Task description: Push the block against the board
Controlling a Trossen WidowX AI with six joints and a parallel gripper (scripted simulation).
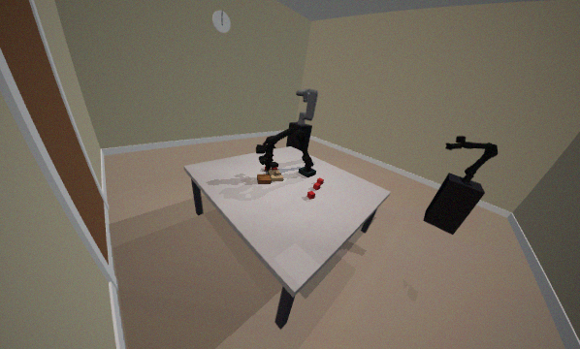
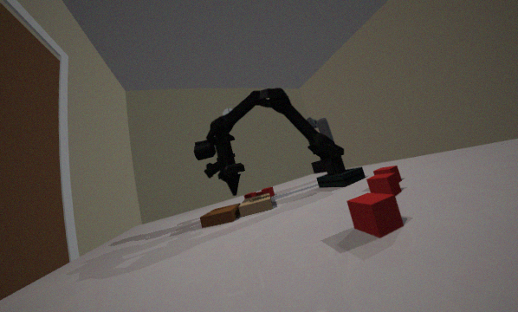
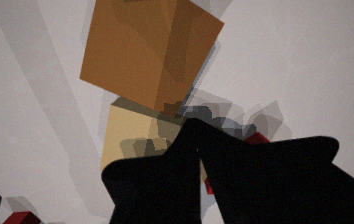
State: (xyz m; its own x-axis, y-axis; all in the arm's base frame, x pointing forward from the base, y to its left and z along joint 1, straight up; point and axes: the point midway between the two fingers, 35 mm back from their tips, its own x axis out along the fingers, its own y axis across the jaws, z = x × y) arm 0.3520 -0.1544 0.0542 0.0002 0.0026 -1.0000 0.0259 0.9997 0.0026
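The square block is 6 cm ahead of my gripper tip, 4 cm below it and 3 cm to the left of it. From my gripper tip the other things lie so: board (6 cm behind, 4 cm to the left, 4 cm below).
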